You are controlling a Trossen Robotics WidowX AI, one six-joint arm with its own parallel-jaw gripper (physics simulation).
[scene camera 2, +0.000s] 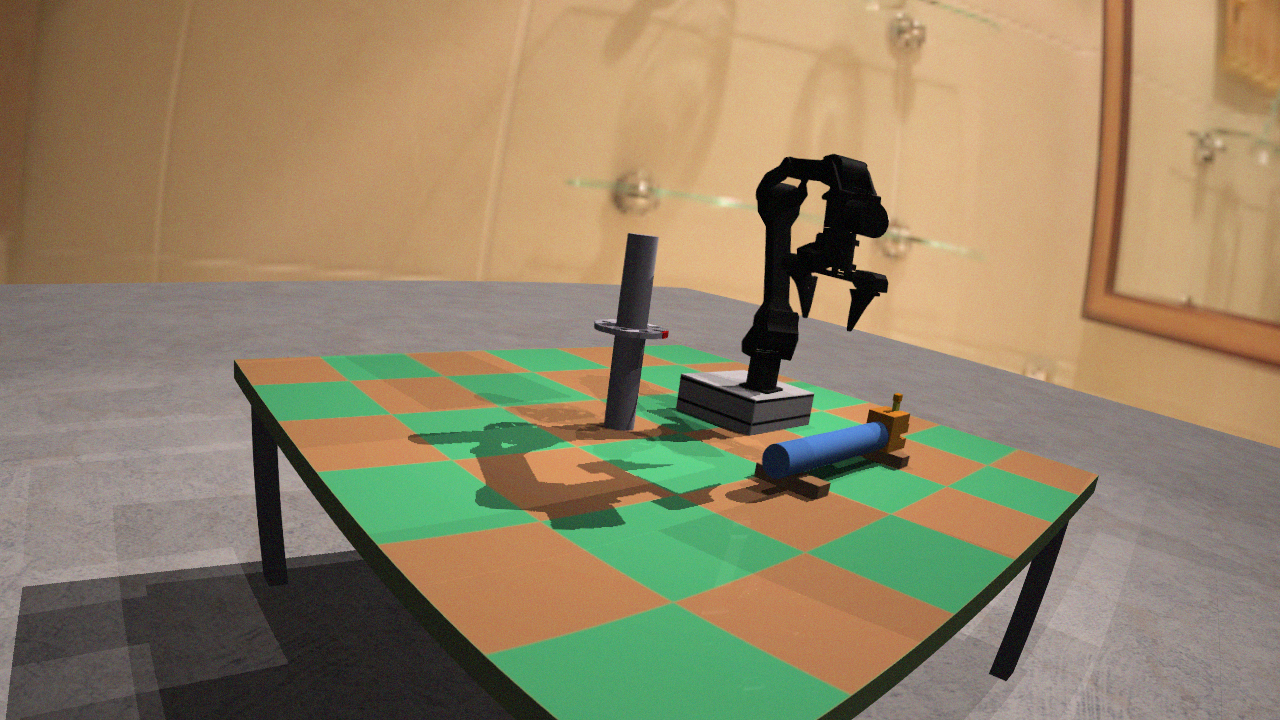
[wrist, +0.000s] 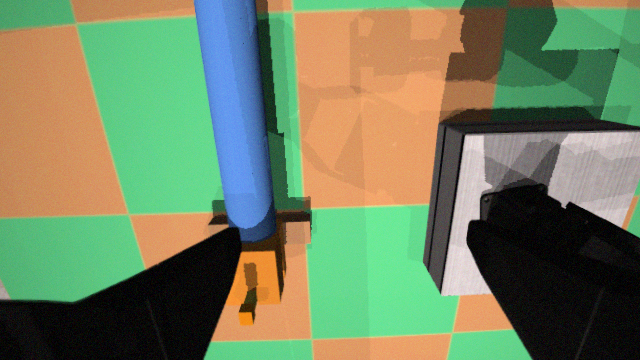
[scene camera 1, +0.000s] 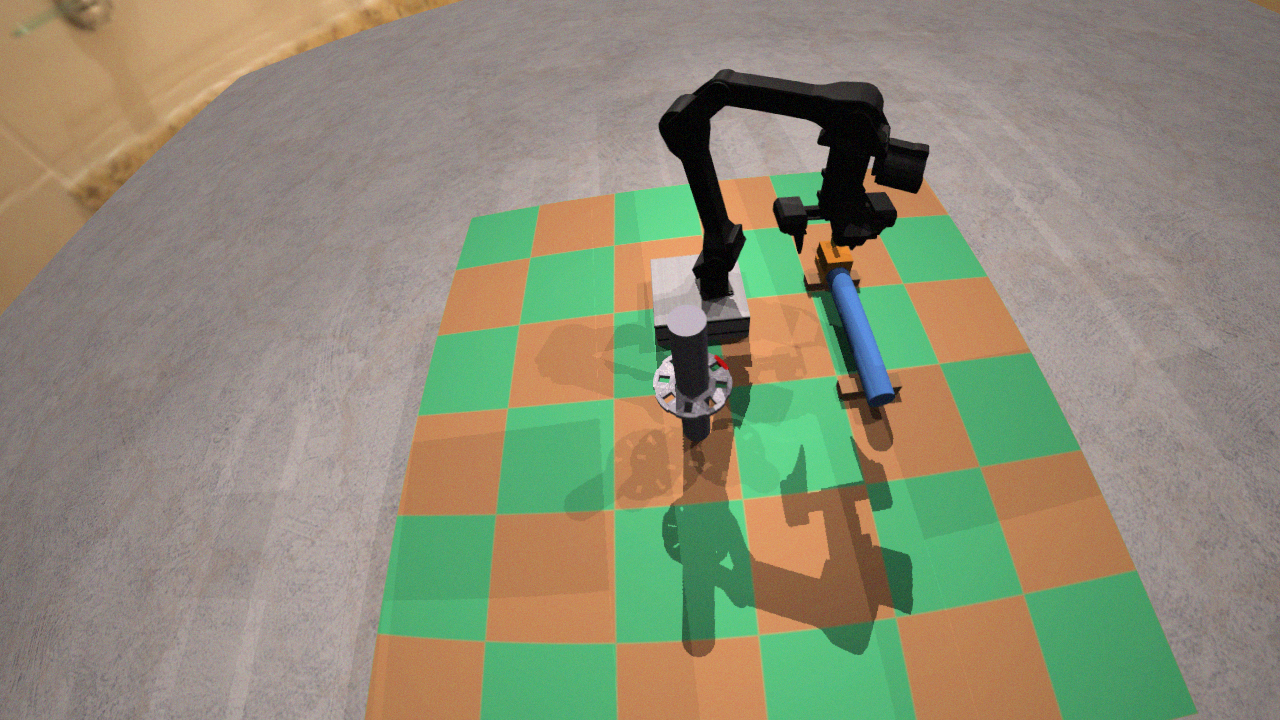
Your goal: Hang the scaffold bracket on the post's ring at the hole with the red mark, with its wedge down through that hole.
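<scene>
The scaffold bracket is a blue tube (scene camera 1: 861,335) (scene camera 2: 827,450) (wrist: 237,115) with an orange head (scene camera 1: 836,256) (scene camera 2: 887,431) (wrist: 267,280). It lies level, with its small orange wedge (scene camera 2: 897,402) (wrist: 246,317) at the head end. The grey post (scene camera 1: 689,353) (scene camera 2: 637,286) stands upright and carries a holed ring (scene camera 1: 725,385) (scene camera 2: 606,327) partway up. A red mark (scene camera 1: 721,362) (scene camera 2: 665,334) is on the ring's rim. My gripper (scene camera 1: 825,245) (scene camera 2: 828,322) (wrist: 353,234) is open and empty, pointing down above the table, near the head end. In the wrist view the left finger overlaps the head's edge.
Two low brown blocks hold the tube up, a near one (scene camera 1: 850,387) (scene camera 2: 810,486) and one by the head (scene camera 1: 814,279) (scene camera 2: 897,460) (wrist: 298,230). The arm's grey base (scene camera 1: 671,277) (scene camera 2: 778,413) (wrist: 452,260) stands between post and bracket. The checkered table (scene camera 1: 554,555) (scene camera 2: 671,662) has open edges.
</scene>
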